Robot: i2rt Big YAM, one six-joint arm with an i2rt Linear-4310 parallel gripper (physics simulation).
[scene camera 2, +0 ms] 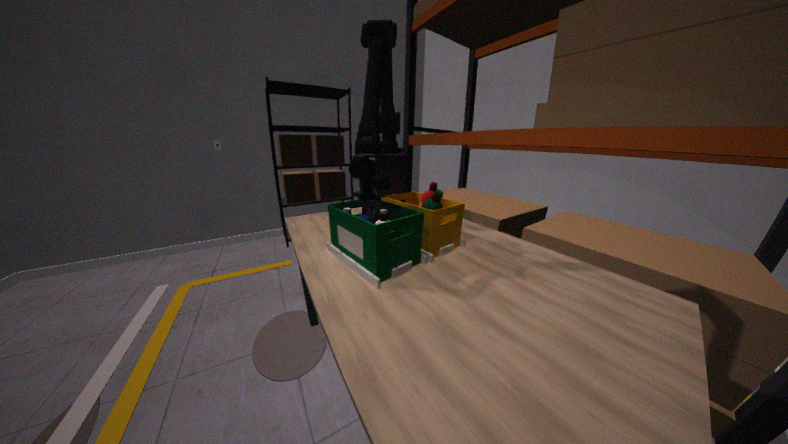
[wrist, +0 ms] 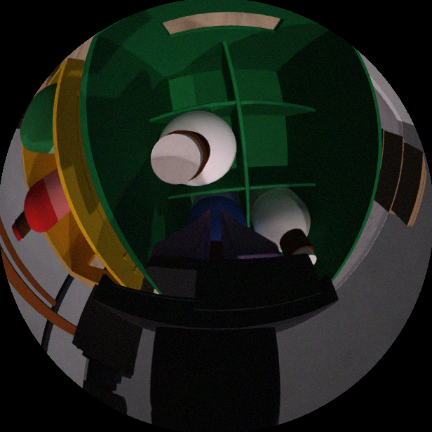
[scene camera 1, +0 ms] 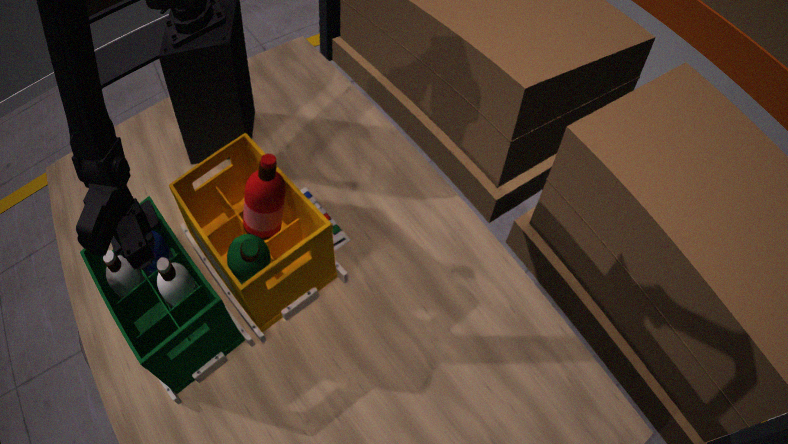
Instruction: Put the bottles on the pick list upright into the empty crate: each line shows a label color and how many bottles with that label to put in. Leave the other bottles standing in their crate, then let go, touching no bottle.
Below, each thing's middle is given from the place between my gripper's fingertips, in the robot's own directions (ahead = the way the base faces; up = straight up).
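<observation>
I am looking at the green bottle (scene camera 1: 248,254), and my hand is 30 mm lower than it, 120 mm short of it and 170 mm to the right of it. The red bottle (scene camera 1: 265,189) is 40 mm above my hand, and it is also 30 mm ahead of my hand and 250 mm to the left of it.
</observation>
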